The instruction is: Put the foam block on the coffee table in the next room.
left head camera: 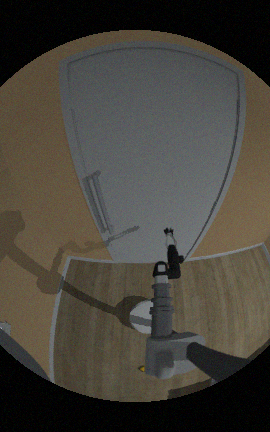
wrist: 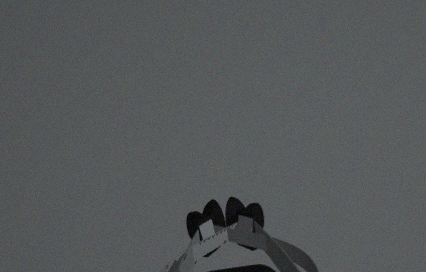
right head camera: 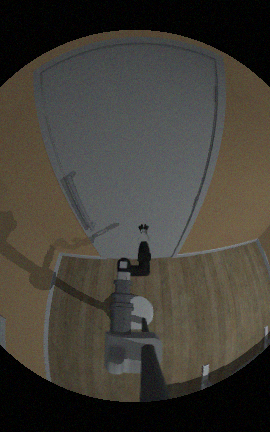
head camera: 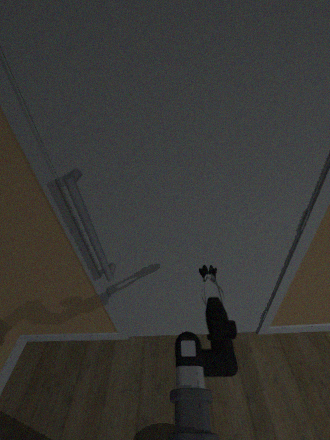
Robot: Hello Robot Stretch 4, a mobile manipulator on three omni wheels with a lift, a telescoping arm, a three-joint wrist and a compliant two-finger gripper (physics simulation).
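Pixels of known places: gripper, fingertip midpoint: [left head camera: 167, 227] [wrist: 224, 215] [right head camera: 142, 224] [head camera: 207, 266]; robot's base at its link origin: [left head camera: 147, 315] [right head camera: 134, 311].
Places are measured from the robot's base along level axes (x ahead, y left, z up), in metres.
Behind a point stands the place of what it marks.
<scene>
My gripper [head camera: 208, 271] {y -0.088, x 0.583, z 0.930 m} [left head camera: 169, 231] {y -0.088, x 0.583, z 0.930 m} [right head camera: 143, 227] {y -0.088, x 0.583, z 0.930 m} [wrist: 224, 215] {y -0.088, x 0.583, z 0.930 m} points forward at the grey door. Its dark fingertips are together, and no object shows between them. The door [head camera: 165, 150] {y 0.036, x 0.733, z 1.320 m} [left head camera: 155, 125] {y 0.004, x 0.733, z 1.521 m} [right head camera: 130, 125] {y -0.039, x 0.734, z 1.500 m} [wrist: 200, 100] {y -0.079, x 0.735, z 1.058 m} is closed and fills the wrist view's background. Its long bar handle [head camera: 87, 225] {y 0.337, x 0.645, z 1.104 m} [left head camera: 97, 205] {y 0.411, x 0.722, z 1.014 m} [right head camera: 77, 202] {y 0.344, x 0.643, z 1.087 m} is near the door's left edge, to the left of my gripper and apart from it. The foam block and the coffee table do not show in these views.
Tan walls [head camera: 20, 200] {y 0.602, x 0.719, z 1.186 m} [left head camera: 30, 165] {y 0.888, x 0.713, z 1.441 m} [right head camera: 245, 150] {y -0.825, x 0.751, z 1.468 m} flank the door. Wood floor [head camera: 280, 390] {y -0.533, x 0.414, z -0.028 m} [left head camera: 210, 310] {y -0.822, x -0.060, z -0.028 m} [right head camera: 200, 310] {y -0.830, x -0.096, z -0.028 m} lies below. A round white shape [left head camera: 140, 316] {y 0.083, x 0.000, z 0.187 m} [right head camera: 145, 310] {y -0.120, x 0.022, z 0.186 m} is beside the arm. A small yellow spot [left head camera: 142, 369] {y 0.023, x -0.779, z 0.018 m} shows low in the left head view.
</scene>
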